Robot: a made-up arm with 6 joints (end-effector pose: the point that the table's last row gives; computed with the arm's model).
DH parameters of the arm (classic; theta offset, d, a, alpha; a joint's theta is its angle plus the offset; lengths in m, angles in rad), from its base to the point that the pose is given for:
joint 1: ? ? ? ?
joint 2: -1.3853 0 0.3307 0
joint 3: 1.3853 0 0.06 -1.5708
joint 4: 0 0.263 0 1.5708
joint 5: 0 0 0.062 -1.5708
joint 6: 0 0.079 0 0
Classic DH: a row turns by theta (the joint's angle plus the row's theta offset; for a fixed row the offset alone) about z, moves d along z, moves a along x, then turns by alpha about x.
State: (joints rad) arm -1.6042 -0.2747 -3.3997 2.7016 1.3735 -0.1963
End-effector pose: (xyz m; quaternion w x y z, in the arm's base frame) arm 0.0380 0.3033 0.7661 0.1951 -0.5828 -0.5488 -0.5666
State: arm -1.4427 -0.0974 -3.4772 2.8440 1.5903 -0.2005
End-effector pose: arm -0.0061 0.2318 0.7707 0.2664 -0.5538 -0.6346 -0.4687
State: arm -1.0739 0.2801 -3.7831 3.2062 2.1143 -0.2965
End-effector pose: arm -0.0524 0.0831 0.7015 0.2660 -0.3350 -0.8835 -0.1907
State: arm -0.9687 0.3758 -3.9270 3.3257 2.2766 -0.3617
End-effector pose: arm -0.0563 0.0494 0.6593 0.2106 -0.2194 -0.9478 -0.0957
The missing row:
joint 1: 0 0.205 0 -1.5708
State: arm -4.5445 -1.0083 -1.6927 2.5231 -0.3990 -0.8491
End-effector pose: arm 0.0668 -0.0891 0.7069 0.9161 -0.3752 0.1000 0.0996
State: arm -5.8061 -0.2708 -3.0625 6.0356 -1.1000 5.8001
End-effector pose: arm -0.2130 -0.0829 0.7440 0.1133 -0.5548 -0.2278 0.7921
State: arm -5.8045 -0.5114 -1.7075 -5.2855 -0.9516 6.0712
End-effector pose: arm 0.0664 -0.0605 0.7655 0.3975 -0.1186 0.3671 -0.8326
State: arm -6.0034 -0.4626 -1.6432 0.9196 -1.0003 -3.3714
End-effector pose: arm 0.0855 -0.0582 0.7561 0.8899 0.3615 0.1106 0.2553
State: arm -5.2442 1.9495 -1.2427 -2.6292 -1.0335 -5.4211
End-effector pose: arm 0.0069 0.1080 -0.1447 0.4633 -0.1940 -0.6433 0.5778
